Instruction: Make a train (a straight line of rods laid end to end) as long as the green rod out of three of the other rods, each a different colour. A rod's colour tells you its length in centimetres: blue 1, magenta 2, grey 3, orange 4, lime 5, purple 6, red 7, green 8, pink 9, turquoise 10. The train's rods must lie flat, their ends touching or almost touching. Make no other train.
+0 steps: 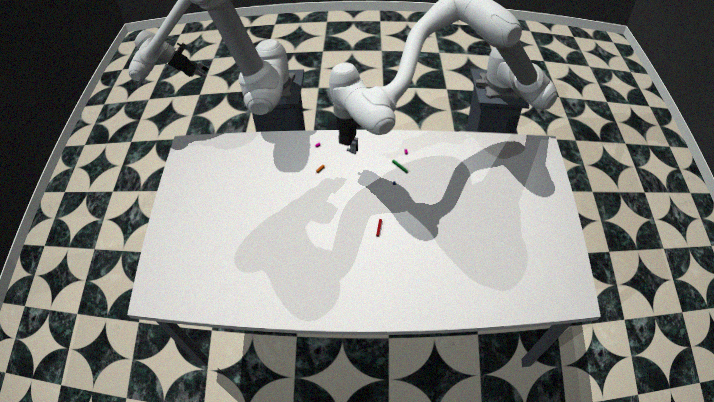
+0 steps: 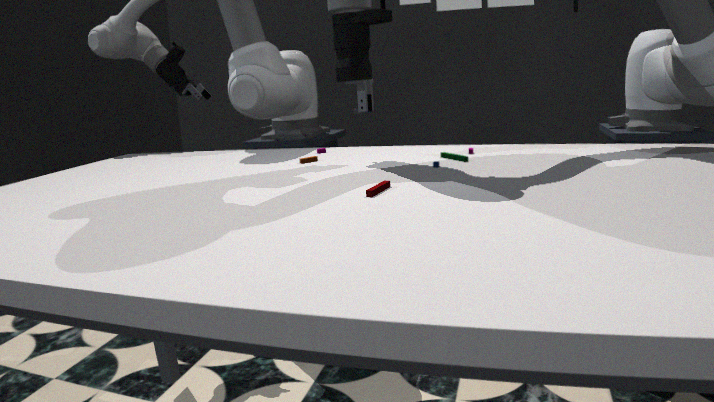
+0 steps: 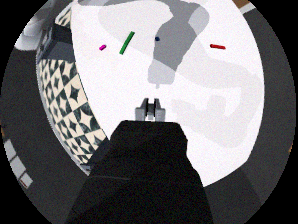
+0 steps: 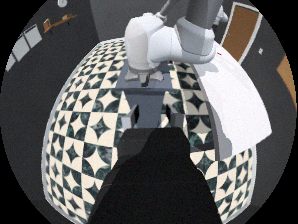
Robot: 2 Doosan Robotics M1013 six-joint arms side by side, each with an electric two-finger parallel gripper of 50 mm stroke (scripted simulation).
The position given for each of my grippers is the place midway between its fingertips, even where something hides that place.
I see my left gripper (image 3: pixel 151 103), my right gripper (image 4: pixel 152 110) and an arm base pedestal (image 3: pixel 61 48).
